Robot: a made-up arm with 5 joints. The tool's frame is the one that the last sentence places.
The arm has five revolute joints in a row. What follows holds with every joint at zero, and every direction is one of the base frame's. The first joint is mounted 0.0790 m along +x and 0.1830 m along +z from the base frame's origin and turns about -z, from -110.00 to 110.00 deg. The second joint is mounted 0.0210 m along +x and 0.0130 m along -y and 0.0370 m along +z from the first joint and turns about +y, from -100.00 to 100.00 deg. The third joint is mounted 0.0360 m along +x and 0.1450 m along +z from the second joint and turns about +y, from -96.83 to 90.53 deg. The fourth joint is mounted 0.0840 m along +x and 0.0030 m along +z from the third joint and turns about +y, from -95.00 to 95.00 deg. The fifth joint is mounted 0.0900 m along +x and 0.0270 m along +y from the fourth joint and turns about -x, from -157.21 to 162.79 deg. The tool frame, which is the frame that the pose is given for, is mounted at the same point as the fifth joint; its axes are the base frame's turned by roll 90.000, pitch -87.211 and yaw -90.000 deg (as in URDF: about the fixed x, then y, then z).
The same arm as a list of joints. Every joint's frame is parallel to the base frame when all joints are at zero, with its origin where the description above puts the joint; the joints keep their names.
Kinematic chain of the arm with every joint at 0, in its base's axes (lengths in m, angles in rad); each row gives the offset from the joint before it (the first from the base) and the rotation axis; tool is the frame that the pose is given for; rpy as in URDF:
joint 1: xyz 0.079 0 0.183 axis -z
joint 2: xyz 0.021 -0.013 0.037 axis +y
joint 3: xyz 0.036 0 0.145 axis +y
joint 4: xyz 0.084 0 0.003 axis +y
joint 5: xyz 0.09 0.027 0 axis -x
tool: xyz 0 0 0 rpy 1.5708 -1.5221 -1.5708
Joint limits (rad, base to tool): -1.9199..1.9199 -1.7453..1.7453 -1.69..1.58 -1.6581..1.6581 -2.7438..2.8412

